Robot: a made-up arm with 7 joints. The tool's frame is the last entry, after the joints.
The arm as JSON. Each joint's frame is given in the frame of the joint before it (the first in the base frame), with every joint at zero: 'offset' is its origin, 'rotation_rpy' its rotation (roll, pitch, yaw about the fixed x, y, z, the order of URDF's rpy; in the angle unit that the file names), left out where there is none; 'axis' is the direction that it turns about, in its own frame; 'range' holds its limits. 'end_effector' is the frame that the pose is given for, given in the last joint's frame.
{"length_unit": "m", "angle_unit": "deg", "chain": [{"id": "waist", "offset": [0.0, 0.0, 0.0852], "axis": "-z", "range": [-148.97, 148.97]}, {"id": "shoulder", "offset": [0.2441, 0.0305, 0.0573], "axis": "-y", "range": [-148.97, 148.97]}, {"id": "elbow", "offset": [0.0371, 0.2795, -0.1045], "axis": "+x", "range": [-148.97, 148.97]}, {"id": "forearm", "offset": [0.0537, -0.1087, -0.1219], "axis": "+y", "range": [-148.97, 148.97]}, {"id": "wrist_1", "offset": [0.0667, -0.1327, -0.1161], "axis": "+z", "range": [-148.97, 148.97]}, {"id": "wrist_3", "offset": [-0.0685, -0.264, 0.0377], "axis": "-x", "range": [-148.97, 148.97]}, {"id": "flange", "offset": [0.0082, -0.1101, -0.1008], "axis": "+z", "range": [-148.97, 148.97]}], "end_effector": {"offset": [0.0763, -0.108, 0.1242]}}
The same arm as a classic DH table. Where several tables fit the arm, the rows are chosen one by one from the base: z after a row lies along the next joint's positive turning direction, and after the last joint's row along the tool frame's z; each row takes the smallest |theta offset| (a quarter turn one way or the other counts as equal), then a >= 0, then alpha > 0; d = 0 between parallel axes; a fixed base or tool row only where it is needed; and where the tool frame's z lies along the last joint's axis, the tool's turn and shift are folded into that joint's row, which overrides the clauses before.
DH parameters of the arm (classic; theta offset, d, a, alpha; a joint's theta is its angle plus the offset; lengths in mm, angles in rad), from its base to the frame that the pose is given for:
base (fixed): 0.0000 0.0 0.0 3.1416
waist: 0.0000 -142.5 244.1 -1.5708
shoulder: -1.5708 -310.0 104.5 -1.5708
elbow: 0.0000 90.8 121.9 -1.5708
forearm: -1.5708 -241.4 66.7 1.5708
wrist_1: -1.5708 -78.4 264.0 1.5708
wrist_3: 0.0000 60.3 110.1 -1.5708
flange: 0.6151 0.0 132.2 0.0000
tool (fixed): 0.9557 23.4 0.0 0.0000
Joint limits (rad, base to tool): -2.6000..2.6000 -2.6000..2.6000 -2.6000..2.6000 -2.6000..2.6000 -2.6000..2.6000 -2.6000..2.6000 -2.6000..2.6000

